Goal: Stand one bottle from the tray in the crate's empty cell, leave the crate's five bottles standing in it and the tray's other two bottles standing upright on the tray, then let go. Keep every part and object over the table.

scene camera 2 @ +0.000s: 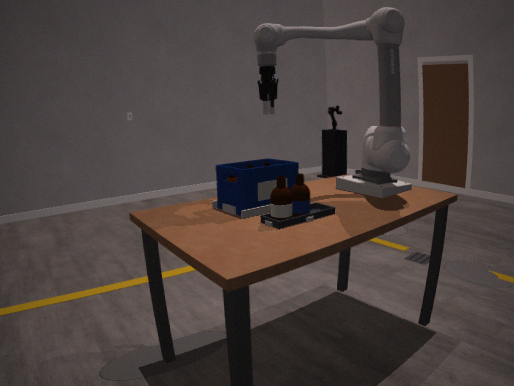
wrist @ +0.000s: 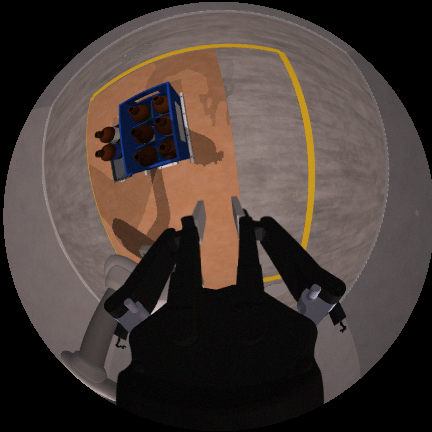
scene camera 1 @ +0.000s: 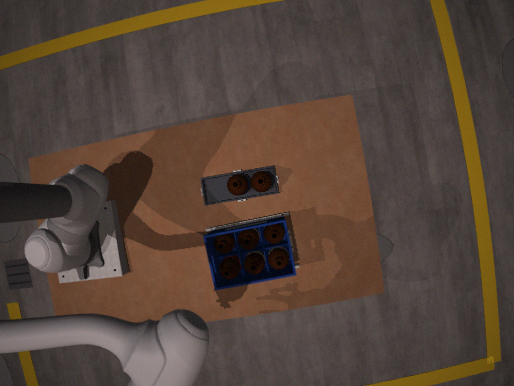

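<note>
The blue crate (scene camera 1: 256,278) (scene camera 2: 227,192) (wrist: 126,135) stands on the table. Each of its cells holds a brown bottle, upright as far as the views show. The dark tray (scene camera 1: 216,190) (scene camera 2: 322,212) (wrist: 119,172) lies beside it. A white-labelled bottle (scene camera 1: 261,181) (scene camera 2: 281,200) (wrist: 106,134) and a blue-labelled bottle (scene camera 1: 237,184) (scene camera 2: 300,197) (wrist: 106,152) stand upright on the tray. My gripper (scene camera 2: 269,107) (wrist: 217,206) is open partway and empty. It hangs high above the crate's height, off to one side of it. It does not show in scene camera 1.
The brown table (scene camera 1: 325,145) (scene camera 2: 235,250) (wrist: 200,185) bears everything. The white robot base (scene camera 1: 114,240) (scene camera 2: 372,185) stands at one end. The arm's wrist housing (scene camera 1: 182,340) covers part of the table's edge in scene camera 1. A black pedestal (scene camera 2: 334,152) stands beyond the table.
</note>
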